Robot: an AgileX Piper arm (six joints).
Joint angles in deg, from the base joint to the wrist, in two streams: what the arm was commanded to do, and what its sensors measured. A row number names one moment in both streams.
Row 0, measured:
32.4, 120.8, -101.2, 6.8, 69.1, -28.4
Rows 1 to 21, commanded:
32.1, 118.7, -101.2, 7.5, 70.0, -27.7
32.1, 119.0, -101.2, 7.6, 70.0, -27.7
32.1, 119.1, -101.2, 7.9, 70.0, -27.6
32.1, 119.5, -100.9, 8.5, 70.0, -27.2
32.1, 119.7, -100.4, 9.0, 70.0, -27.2
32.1, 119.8, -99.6, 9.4, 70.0, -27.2
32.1, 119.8, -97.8, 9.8, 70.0, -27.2
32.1, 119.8, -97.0, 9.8, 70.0, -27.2
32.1, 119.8, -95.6, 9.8, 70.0, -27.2
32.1, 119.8, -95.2, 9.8, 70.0, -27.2
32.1, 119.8, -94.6, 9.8, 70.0, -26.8
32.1, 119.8, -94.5, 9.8, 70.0, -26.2
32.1, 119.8, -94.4, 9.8, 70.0, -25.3
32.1, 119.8, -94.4, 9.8, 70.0, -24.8
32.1, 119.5, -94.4, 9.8, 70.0, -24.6
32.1, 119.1, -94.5, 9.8, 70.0, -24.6
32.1, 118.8, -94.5, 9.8, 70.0, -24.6
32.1, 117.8, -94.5, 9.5, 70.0, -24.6
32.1, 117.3, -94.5, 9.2, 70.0, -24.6
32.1, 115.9, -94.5, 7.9, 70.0, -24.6
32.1, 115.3, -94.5, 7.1, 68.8, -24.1
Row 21, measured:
32.4, 118.0, -94.5, 9.3, 70.0, -25.1
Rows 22 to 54, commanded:
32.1, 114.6, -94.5, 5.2, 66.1, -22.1
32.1, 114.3, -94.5, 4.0, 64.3, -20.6
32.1, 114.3, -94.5, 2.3, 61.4, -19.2
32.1, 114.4, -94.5, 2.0, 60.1, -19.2
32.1, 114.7, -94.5, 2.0, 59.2, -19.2
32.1, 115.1, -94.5, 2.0, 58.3, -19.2
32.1, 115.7, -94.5, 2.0, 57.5, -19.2
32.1, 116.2, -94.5, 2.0, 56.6, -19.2
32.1, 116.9, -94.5, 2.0, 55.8, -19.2
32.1, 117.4, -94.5, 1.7, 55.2, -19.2
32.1, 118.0, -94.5, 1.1, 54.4, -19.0
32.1, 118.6, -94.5, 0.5, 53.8, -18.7
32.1, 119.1, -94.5, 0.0, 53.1, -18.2
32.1, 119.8, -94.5, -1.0, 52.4, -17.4
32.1, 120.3, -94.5, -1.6, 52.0, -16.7
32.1, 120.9, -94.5, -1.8, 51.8, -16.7
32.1, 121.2, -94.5, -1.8, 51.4, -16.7
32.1, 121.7, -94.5, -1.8, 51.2, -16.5
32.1, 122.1, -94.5, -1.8, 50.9, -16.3
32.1, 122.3, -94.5, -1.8, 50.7, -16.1
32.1, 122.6, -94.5, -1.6, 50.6, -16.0
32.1, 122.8, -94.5, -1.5, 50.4, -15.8
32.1, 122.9, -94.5, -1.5, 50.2, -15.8
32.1, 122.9, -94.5, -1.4, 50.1, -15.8
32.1, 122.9, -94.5, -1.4, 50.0, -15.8
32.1, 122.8, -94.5, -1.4, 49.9, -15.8
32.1, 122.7, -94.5, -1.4, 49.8, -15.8
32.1, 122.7, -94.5, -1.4, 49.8, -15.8
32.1, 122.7, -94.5, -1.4, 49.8, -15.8
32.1, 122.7, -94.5, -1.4, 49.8, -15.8
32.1, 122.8, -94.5, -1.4, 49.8, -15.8
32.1, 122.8, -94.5, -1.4, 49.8, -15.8
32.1, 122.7, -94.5, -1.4, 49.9, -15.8
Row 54, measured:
32.4, 122.3, -94.7, -1.3, 49.7, -16.1
